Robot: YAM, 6 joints.
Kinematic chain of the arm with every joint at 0, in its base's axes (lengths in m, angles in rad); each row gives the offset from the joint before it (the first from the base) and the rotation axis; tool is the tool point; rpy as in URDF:
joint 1: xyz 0 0 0.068 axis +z
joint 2: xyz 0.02 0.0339 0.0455 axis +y
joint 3: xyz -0.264 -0.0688 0 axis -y
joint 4: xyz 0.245 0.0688 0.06 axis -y
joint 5: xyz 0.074 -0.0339 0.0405 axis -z
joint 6: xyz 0.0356 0 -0.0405 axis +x
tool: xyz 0 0 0 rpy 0 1.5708 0
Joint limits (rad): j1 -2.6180..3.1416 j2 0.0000..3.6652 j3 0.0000..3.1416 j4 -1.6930..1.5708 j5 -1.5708..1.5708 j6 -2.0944..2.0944
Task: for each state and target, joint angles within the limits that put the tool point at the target. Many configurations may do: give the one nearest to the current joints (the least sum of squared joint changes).
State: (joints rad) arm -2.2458 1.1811 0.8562 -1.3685 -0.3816 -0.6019
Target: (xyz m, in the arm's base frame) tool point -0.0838 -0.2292 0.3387
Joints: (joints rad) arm -1.9816 1.3066 1.3268 -1.1146 -0.4258 -0.6019
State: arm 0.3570 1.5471 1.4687 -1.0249 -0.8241 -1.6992
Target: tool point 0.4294 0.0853 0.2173
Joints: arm 0.1392 2.0757 1.6920 -0.7760 -0.7742 -1.6992
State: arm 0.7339 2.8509 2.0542 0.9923 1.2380 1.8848
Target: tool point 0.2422 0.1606 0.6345
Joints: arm 0.6968 1.9779 2.5881 0.9845 1.1346 1.8848
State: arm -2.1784 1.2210 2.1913 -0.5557 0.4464 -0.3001
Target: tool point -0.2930 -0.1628 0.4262
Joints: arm -2.5855 1.5477 1.7280 -0.7194 0.4781 -0.3001
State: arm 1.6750 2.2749 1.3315 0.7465 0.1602 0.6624
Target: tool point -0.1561 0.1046 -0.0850
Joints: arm 2.5501 2.5008 0.4852 0.5136 -0.0058 0.6624
